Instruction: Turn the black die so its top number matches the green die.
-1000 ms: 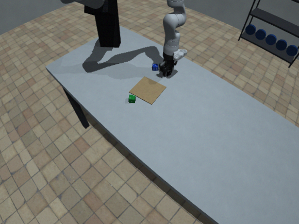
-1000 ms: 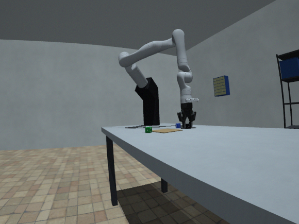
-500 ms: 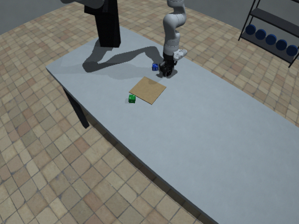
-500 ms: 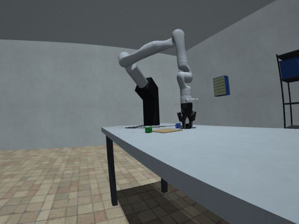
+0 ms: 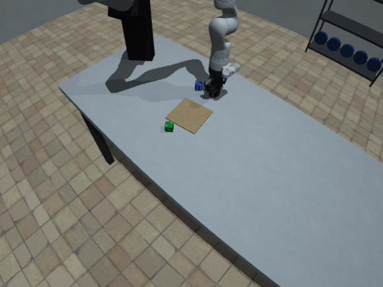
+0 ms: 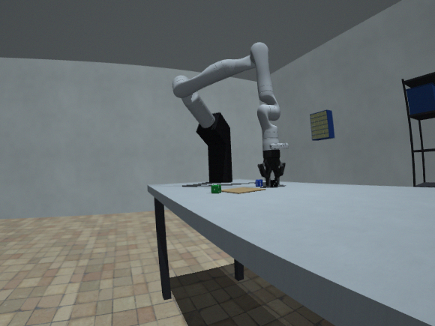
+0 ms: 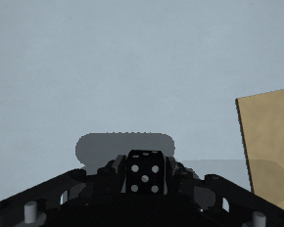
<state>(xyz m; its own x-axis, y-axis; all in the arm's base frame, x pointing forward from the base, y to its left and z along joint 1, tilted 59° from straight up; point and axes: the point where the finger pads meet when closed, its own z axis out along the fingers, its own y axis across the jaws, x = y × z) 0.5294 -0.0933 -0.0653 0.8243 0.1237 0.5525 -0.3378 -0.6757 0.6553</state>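
My hand is 5 cm past the tan mat, 15 cm to the left of it and 2 cm above it. From my hand the other things lie so: blue die 8 cm behind, 1 cm to the left; then green die 9 cm behind, 25 cm to the right; then black die right at my hand.
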